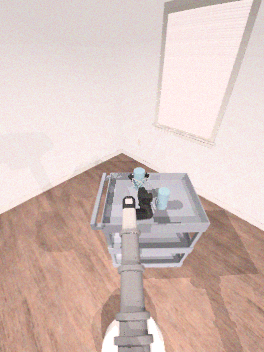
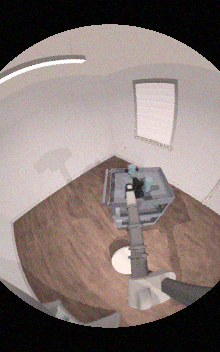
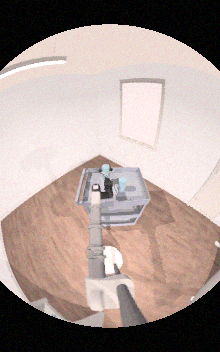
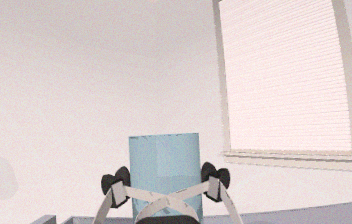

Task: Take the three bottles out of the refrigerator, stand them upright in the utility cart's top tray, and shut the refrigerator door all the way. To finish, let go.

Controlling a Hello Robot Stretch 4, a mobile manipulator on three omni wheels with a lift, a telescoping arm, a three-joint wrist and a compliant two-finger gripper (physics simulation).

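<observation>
My gripper is shut on a light blue bottle, one finger on each side. The bottle is upright over the back left part of the cart's top tray; whether its base touches the tray is hidden. A second blue bottle stands upright in the tray, to the right and nearer. A third bottle cannot be made out clearly. The refrigerator is not clearly recognisable.
The grey cart has lower shelves and a handle on its left. Walls meet in a corner behind it, with a window at right. The arm reaches over the near rim. Pale box-like panels show at the lower left.
</observation>
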